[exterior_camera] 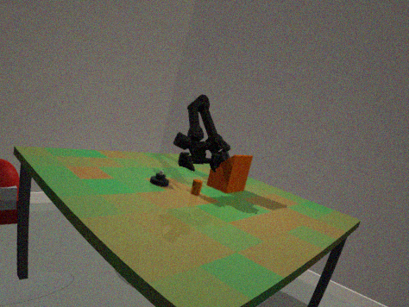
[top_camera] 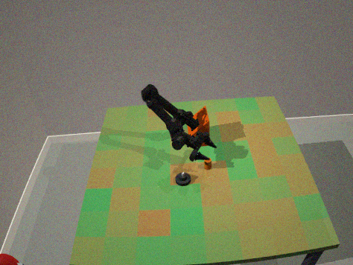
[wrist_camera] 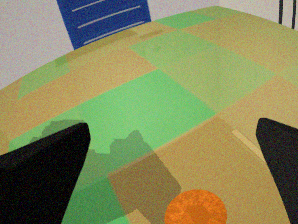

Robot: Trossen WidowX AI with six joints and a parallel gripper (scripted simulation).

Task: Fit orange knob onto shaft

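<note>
The orange knob lies 7 cm below my gripper tip, 3 cm to the right of it and 1 cm behind it. The rest, counted from my gripper tip: round pedestal (18 cm to the right, 8 cm below, 7 cm ahead).
</note>
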